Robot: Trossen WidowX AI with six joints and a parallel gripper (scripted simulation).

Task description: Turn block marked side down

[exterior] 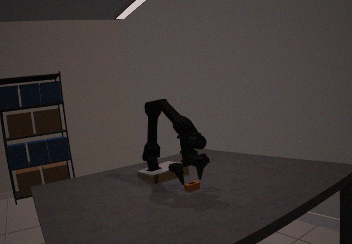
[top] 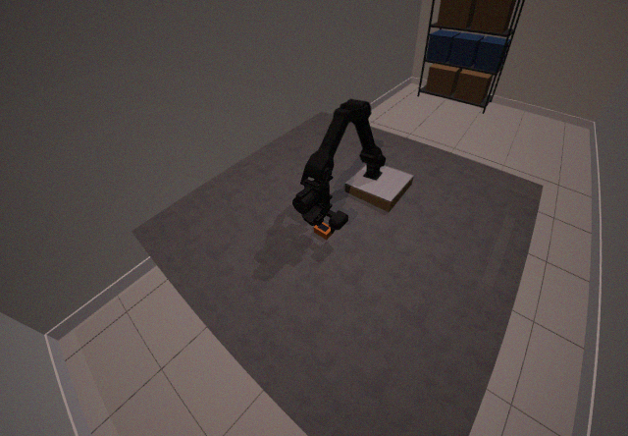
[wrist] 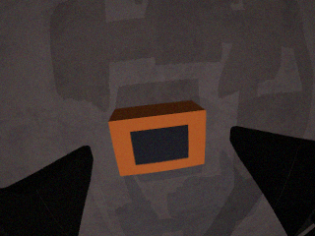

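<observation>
Now: gripper tip 1 cm above the orange block.
</observation>
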